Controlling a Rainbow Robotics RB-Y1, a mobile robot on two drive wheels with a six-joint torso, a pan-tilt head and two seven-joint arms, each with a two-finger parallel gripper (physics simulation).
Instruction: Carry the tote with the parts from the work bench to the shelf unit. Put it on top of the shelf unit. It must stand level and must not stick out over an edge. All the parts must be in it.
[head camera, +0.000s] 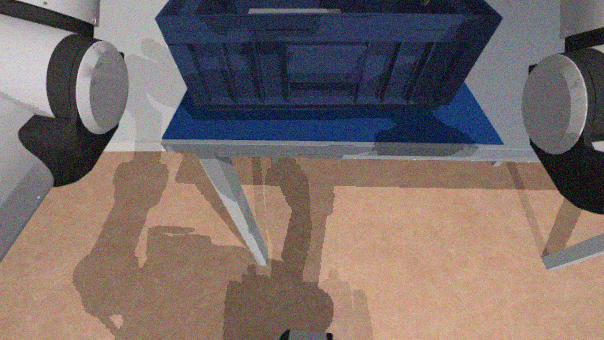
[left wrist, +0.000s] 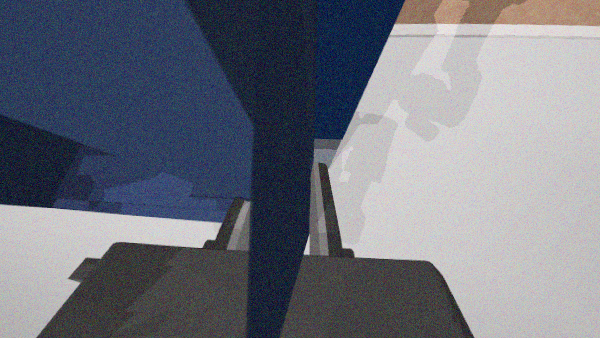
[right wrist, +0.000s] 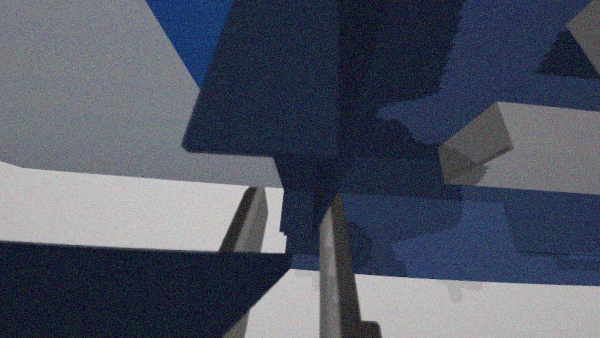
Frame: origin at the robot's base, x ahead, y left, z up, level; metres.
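Seen in the pictures: right gripper, fingertip midpoint: (head camera: 433, 0) (right wrist: 293, 201).
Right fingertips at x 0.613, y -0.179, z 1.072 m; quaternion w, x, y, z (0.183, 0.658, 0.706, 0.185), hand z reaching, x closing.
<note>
A point is followed by its place in that frame.
The dark blue tote (head camera: 325, 65) {x 0.446, y -0.002, z 1.046 m} (left wrist: 282, 100) (right wrist: 280, 100) is over the blue mat on the work bench (head camera: 310, 150) {x 0.420, y 0.014, z 0.902 m} (left wrist: 475, 175). A dark band lies under its near bottom edge, and it looks slightly raised. A pale block (head camera: 295, 10) {x 0.683, y 0.057, z 1.027 m} (right wrist: 550, 145) {x 0.621, y -0.007, z 1.020 m} lies inside. Part of another pale block (right wrist: 585, 30) {x 0.563, y -0.050, z 0.993 m} shows at the right wrist view's upper right. My left gripper (left wrist: 289, 170) {x 0.613, y 0.193, z 1.075 m} is shut on one tote end wall, and my right gripper (right wrist: 293, 201) {x 0.613, y -0.179, z 1.072 m} is shut on the other. Neither gripper shows in the head view. The tote's far side is cut off there. The shelf unit does not show.
The blue mat (head camera: 280, 127) {x 0.459, y 0.070, z 0.917 m} reaches the bench's front edge. A bench leg (head camera: 235, 215) {x 0.443, y 0.232, z 0.567 m} slants down in front, and another grey leg (head camera: 575, 252) {x 0.519, y -1.173, z 0.181 m} shows at the right. Tan floor (head camera: 450, 250) {x 0.569, y -0.714, z 0.001 m} with shadows lies before the bench. My arms flank the tote.
</note>
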